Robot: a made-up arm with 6 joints.
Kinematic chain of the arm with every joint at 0, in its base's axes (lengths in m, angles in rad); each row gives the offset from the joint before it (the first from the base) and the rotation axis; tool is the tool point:
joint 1: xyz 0 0 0.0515 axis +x
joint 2: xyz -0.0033 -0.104 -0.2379 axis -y
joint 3: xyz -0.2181 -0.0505 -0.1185 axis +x
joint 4: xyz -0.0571 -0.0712 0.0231 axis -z
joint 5: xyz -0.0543 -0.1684 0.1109 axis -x
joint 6: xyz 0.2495 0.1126 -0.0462 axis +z
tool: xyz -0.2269 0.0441 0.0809
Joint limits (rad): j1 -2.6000..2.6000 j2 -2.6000..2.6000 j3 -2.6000..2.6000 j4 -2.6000..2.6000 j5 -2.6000..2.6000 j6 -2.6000..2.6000
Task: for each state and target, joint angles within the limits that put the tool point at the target. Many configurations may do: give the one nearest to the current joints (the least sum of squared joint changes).
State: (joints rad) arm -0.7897 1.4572 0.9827 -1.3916 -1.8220 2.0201
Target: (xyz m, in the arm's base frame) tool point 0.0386 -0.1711 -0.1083
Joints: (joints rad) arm -0.4329 1.5184 0.5671 -1.1139 -1.6660 2.1532
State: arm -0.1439 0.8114 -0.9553 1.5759 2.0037 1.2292
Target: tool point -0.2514 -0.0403 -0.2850
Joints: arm -0.1088 0.9070 -1.3960 0.8544 2.3211 1.5284
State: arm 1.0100 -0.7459 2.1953 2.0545 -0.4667 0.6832
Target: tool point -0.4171 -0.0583 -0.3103
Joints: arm 0.9638 -0.6444 2.1131 2.1895 -0.4755 0.4927
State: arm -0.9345 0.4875 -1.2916 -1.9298 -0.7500 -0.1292
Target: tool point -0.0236 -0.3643 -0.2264
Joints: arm -1.1901 0.8329 -1.7460 -2.0996 -0.9375 0.0400
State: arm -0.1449 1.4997 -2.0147 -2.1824 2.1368 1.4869
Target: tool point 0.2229 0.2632 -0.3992
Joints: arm 0.4686 1.4977 -1.8212 -2.1397 2.0566 1.4334
